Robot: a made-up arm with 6 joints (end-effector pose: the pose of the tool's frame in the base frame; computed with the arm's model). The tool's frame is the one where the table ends.
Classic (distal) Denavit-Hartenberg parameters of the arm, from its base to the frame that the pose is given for. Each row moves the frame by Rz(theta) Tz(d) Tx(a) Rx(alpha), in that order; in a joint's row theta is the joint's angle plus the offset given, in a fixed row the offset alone. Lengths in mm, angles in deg.
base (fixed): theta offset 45.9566, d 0, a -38.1, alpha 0
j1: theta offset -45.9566, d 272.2, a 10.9, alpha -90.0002
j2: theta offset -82.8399, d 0, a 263.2, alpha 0
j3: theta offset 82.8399, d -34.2, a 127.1, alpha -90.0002
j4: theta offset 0, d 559, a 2.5, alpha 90.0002
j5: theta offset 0, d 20.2, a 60.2, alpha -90.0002
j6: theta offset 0, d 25.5, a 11.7, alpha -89.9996
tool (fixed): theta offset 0, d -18.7, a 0, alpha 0
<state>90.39 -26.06 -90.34 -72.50 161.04 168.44</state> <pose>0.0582 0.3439 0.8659 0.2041 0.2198 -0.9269 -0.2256</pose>
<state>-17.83 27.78 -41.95 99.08 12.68 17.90</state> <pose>0.3716 -0.2719 -0.0579 0.1512 0.4011 -0.6447 -0.6329</pose>
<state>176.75 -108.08 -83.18 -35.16 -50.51 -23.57</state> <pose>0.4720 -0.0919 0.7084 0.5256 -0.5065 0.6831 0.0234</pose>
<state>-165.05 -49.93 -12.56 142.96 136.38 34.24</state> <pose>-0.4691 -0.1319 0.3703 0.3197 -0.4763 0.7406 -0.3498</pose>
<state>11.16 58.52 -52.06 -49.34 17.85 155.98</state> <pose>0.3091 0.0408 -0.2344 0.6075 0.3321 -0.5240 -0.4961</pose>
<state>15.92 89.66 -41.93 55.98 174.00 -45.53</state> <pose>-0.0734 -0.0048 -0.2187 0.5499 -0.3207 -0.2459 0.7310</pose>
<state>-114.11 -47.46 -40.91 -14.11 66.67 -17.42</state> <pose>-0.2132 -0.4625 0.5769 0.6274 0.3168 -0.4794 -0.5256</pose>
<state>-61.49 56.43 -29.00 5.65 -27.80 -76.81</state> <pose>0.0426 -0.1627 -0.1933 0.7119 0.6962 0.0778 0.0492</pose>
